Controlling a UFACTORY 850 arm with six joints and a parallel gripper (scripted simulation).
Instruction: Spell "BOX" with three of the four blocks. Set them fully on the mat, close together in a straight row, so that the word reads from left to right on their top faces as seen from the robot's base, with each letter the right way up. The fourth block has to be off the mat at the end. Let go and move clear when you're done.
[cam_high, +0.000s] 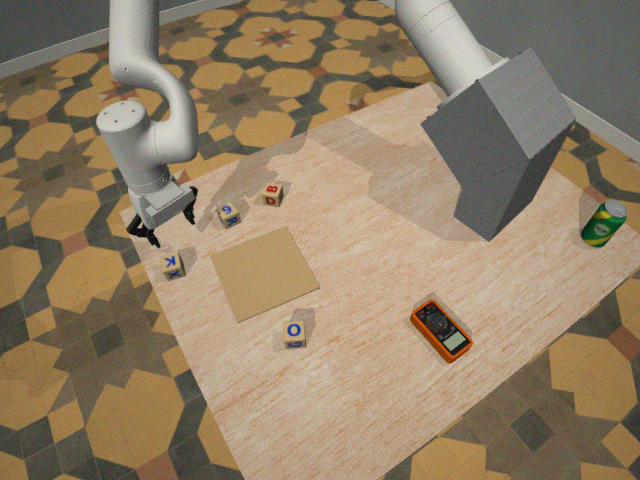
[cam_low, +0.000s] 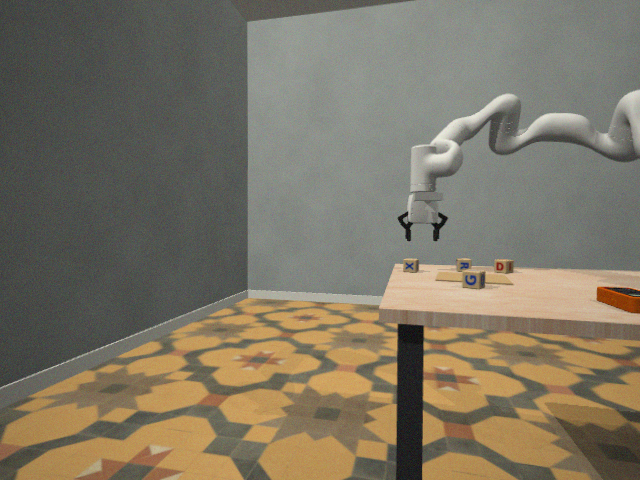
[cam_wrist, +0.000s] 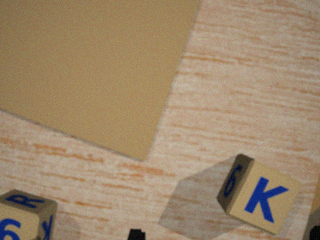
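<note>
Now: hand 9 cm above the X block, 4 cm short of it and 1 cm to the right of it. From my hand the other things lie so: B block: 28 cm behind, 9 cm below, 1 cm to the right; O block: 34 cm to the left, 9 cm below, 7 cm behind; tan mat: 16 cm to the left, 12 cm behind, 11 cm below.
</note>
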